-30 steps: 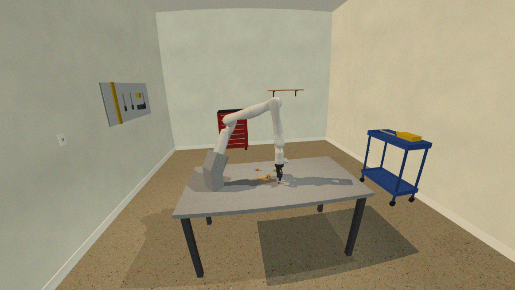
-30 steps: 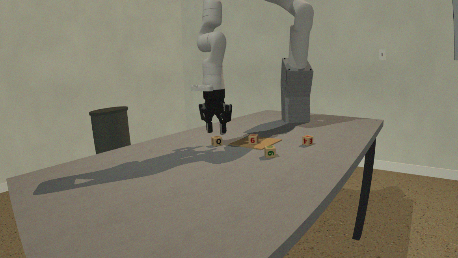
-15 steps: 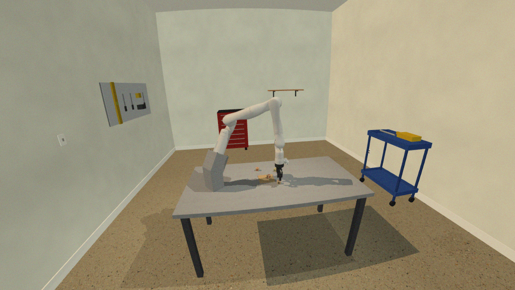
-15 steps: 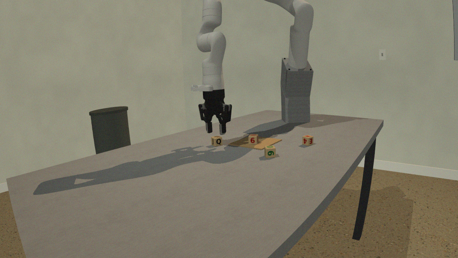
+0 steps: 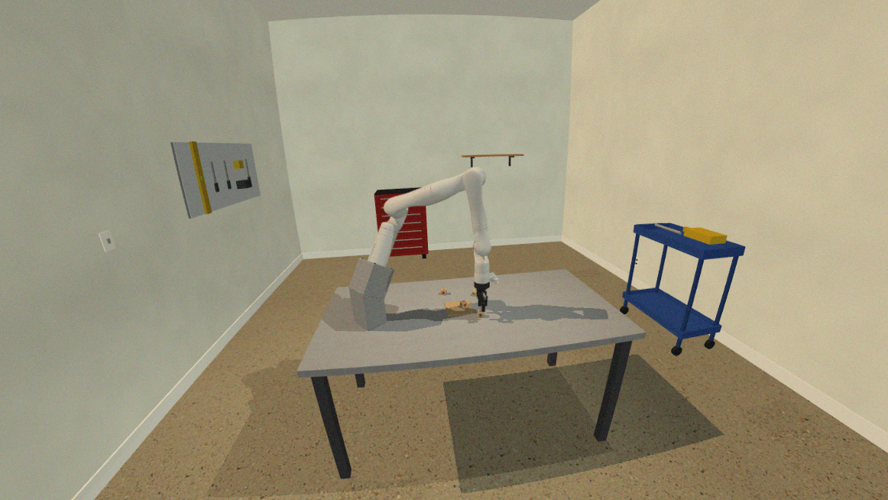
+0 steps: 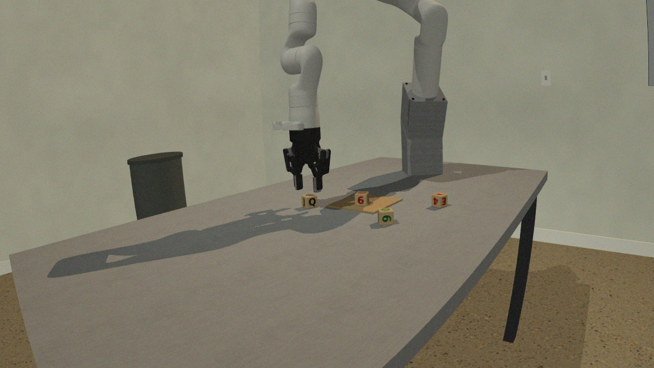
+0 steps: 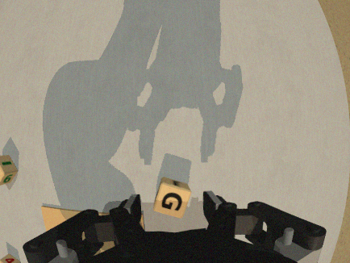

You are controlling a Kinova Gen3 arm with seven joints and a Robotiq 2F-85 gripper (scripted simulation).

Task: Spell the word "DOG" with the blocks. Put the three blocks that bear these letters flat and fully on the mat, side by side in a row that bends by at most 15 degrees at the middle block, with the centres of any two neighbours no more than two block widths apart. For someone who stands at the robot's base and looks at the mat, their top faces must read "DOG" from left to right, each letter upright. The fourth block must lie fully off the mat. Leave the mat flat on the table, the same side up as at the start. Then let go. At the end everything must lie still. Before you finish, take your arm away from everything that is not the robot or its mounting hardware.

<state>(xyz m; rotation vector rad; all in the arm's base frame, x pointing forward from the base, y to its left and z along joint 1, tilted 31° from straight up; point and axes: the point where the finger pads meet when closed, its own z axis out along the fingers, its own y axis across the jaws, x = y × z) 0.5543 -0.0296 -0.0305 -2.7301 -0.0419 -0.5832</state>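
Now: the G block 4 cm below my hand. From my hand the other things lie so: O block (10 cm to the left, 8 cm behind, 4 cm below); tan mat (11 cm behind, 9 cm to the left, 6 cm below); D block (23 cm to the left, 4 cm below, 1 cm behind).
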